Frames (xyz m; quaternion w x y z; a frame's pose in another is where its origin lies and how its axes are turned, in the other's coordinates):
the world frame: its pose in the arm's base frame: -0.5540 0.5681 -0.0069 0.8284 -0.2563 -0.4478 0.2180
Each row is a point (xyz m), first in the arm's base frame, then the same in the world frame.
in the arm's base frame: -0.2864 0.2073 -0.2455
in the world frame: -0.2287 -0.1664 -0.4228
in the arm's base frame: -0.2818 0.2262 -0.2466
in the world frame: -0.2159 -0.1517 -0.4229
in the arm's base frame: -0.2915 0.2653 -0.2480
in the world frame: -0.1985 -0.1193 -0.4063
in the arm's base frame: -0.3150 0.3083 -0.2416
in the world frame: -0.1809 -0.0869 -0.3734
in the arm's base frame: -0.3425 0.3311 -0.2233
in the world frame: -0.1698 -0.0770 -0.3361
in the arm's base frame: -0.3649 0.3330 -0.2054
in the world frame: -0.1687 -0.0837 -0.3082
